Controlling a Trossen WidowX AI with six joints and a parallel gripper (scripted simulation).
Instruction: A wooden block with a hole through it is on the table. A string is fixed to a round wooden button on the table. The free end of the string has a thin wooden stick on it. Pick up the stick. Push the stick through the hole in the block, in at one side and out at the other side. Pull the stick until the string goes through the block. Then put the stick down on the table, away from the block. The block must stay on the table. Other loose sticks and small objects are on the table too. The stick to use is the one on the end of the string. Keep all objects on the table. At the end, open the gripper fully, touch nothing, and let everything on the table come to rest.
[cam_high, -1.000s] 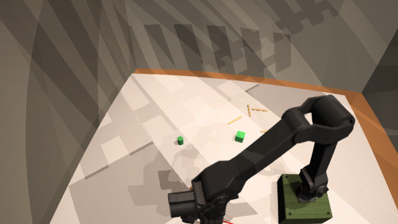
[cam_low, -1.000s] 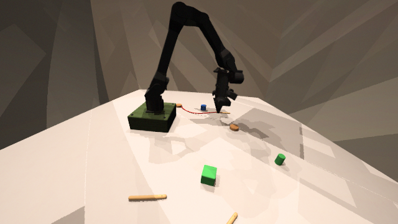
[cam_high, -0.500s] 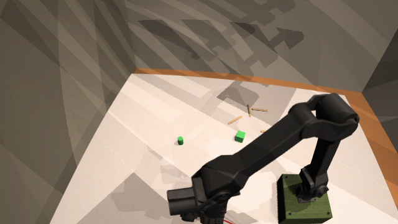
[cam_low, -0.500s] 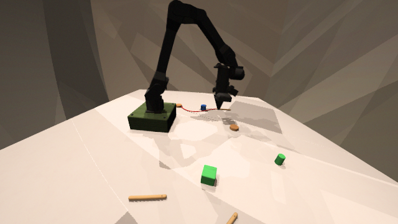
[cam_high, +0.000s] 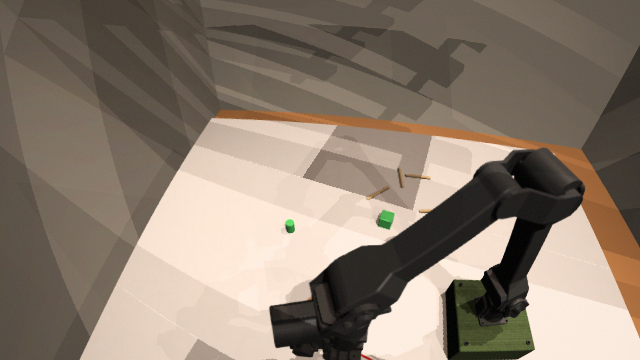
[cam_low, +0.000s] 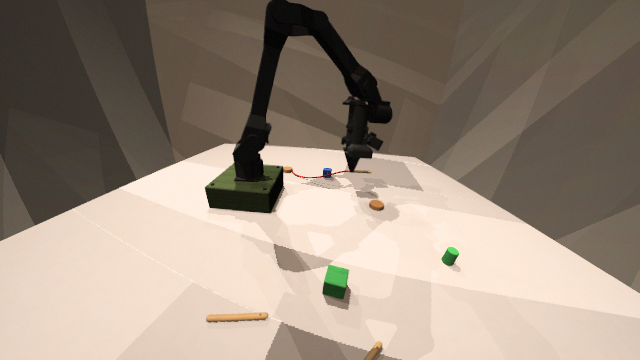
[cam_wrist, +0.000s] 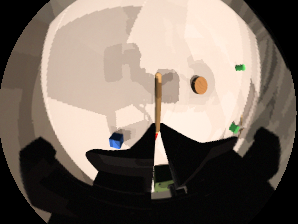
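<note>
Now: gripper tip 10 cm to the right of the small blue block, 6 cm past it and 5 cm above it. Round my gripper tip: thin wooden stick: 1 cm ahead; round wooden button: 22 cm behind, 14 cm to the left, 6 cm below; green cylinder: 31 cm to the right, 13 cm ahead, 5 cm below.
</note>
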